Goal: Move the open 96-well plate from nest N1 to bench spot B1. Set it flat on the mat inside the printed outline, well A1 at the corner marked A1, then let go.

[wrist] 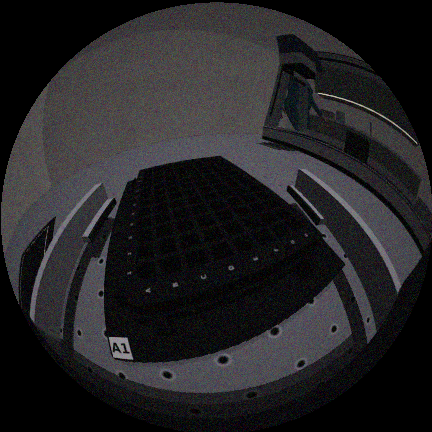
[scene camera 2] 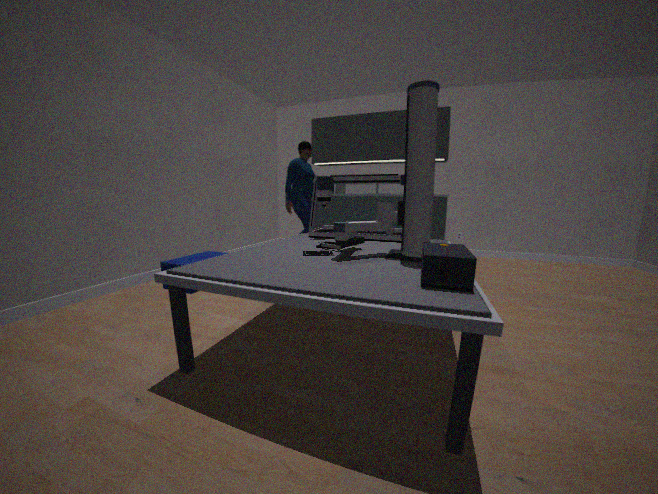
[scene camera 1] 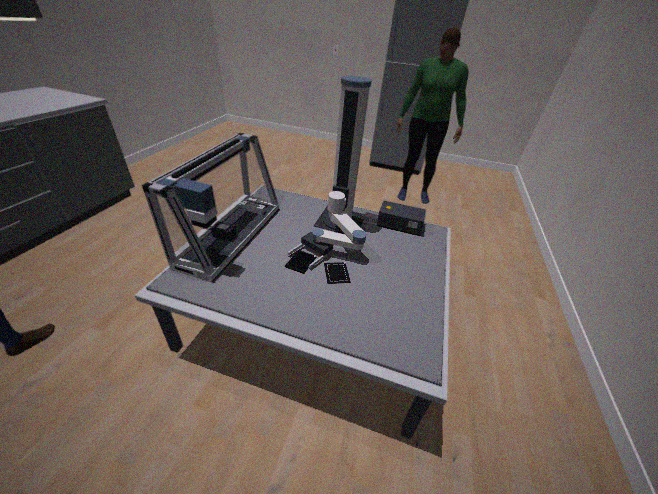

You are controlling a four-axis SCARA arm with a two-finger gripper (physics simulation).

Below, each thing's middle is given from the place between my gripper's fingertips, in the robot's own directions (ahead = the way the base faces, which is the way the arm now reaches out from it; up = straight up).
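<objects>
There's a black well plate [wrist: 201,232] here, and my gripper is 10 mm to the right of it and 10 mm past it. You'd also find a grey nest frame [wrist: 163,338], and that one's 10 mm to the left of my hand, 10 mm behind it and 10 mm below it.
</objects>
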